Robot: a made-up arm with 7 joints.
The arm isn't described. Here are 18 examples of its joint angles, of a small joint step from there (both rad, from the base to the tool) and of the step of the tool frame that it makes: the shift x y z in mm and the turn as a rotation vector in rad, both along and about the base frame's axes.
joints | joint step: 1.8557 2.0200 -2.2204 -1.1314 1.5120 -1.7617 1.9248 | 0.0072 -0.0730 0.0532 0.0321 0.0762 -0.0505 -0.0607
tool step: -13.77 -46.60 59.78 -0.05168 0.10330 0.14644
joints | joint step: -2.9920 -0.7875 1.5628 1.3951 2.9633 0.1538 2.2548 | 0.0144 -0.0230 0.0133 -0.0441 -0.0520 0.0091 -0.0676
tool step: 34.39 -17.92 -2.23 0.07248 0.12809 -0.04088
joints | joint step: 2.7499 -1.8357 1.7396 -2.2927 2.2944 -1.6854 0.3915 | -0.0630 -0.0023 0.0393 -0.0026 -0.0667 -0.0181 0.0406
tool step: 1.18 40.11 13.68 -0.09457 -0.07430 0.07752
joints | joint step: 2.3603 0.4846 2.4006 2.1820 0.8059 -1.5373 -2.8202 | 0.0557 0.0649 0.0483 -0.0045 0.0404 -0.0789 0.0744
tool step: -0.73 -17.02 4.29 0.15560 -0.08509 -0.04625
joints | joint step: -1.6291 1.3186 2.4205 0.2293 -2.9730 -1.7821 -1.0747 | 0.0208 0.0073 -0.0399 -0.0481 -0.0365 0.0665 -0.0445
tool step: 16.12 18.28 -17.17 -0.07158 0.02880 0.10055
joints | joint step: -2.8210 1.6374 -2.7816 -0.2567 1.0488 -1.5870 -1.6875 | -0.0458 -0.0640 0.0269 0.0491 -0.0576 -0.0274 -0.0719
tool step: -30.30 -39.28 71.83 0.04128 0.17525 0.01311
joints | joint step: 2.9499 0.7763 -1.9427 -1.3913 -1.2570 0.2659 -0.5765 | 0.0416 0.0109 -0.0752 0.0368 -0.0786 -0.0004 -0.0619
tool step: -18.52 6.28 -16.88 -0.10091 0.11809 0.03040
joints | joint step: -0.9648 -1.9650 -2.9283 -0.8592 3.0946 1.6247 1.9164 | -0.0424 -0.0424 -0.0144 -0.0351 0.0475 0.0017 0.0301
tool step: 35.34 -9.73 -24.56 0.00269 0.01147 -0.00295
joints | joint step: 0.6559 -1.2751 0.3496 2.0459 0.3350 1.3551 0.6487 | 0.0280 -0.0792 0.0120 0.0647 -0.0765 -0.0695 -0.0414
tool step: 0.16 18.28 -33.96 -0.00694 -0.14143 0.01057
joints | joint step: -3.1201 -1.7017 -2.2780 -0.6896 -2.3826 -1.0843 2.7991 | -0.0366 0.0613 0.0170 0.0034 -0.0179 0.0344 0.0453
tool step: -8.06 39.97 54.61 -0.05117 -0.02861 0.06224
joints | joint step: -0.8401 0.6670 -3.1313 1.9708 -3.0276 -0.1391 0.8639 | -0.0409 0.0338 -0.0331 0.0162 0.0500 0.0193 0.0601
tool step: 23.90 2.02 -2.23 0.05678 0.12157 0.04660
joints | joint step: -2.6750 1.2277 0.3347 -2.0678 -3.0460 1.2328 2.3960 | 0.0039 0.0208 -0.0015 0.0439 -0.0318 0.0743 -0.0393
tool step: -16.91 11.33 5.32 0.05518 -0.02935 0.00272
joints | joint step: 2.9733 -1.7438 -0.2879 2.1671 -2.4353 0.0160 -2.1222 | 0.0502 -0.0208 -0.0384 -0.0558 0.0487 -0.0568 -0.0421
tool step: 26.02 -30.47 -3.33 -0.00031 0.04230 -0.07236
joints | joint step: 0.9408 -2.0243 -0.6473 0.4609 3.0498 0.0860 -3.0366 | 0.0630 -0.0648 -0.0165 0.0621 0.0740 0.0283 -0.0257
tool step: 80.40 19.36 -42.19 -0.02027 -0.06361 -0.08579
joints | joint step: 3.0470 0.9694 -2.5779 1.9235 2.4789 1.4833 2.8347 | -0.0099 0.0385 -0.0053 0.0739 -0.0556 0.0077 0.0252
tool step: 4.51 -0.49 -32.96 0.07313 0.01852 0.05507
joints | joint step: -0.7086 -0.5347 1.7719 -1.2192 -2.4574 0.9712 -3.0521 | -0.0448 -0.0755 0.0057 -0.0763 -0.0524 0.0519 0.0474
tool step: -24.99 -34.42 -49.69 -0.06999 -0.09200 -0.02567
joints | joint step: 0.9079 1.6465 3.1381 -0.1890 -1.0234 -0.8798 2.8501 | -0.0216 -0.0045 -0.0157 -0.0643 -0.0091 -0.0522 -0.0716
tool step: 11.25 28.09 -19.45 0.14994 0.02849 0.02141
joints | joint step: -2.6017 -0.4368 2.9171 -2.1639 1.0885 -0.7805 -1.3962 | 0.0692 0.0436 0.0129 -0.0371 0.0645 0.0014 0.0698
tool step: -2.35 26.38 -19.42 0.04087 -0.15141 -0.04262
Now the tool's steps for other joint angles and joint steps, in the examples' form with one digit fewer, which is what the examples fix.
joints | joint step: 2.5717 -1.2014 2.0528 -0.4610 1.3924 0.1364 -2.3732 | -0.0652 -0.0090 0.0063 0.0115 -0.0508 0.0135 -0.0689
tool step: -20.9 62.9 -9.5 0.0892 0.0333 0.1241
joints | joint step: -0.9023 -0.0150 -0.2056 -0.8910 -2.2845 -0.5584 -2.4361 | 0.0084 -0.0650 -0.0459 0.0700 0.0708 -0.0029 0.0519
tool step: -13.9 -31.1 -0.7 0.0008 0.0704 -0.0466
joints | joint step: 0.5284 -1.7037 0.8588 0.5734 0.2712 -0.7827 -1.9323 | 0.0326 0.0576 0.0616 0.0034 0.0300 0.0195 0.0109
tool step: 9.3 21.1 51.8 0.1248 0.0153 -0.0129
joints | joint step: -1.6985 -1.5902 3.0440 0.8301 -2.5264 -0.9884 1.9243 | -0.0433 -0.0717 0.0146 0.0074 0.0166 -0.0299 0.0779
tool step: 21.6 36.3 -55.9 0.1304 0.0431 0.1181
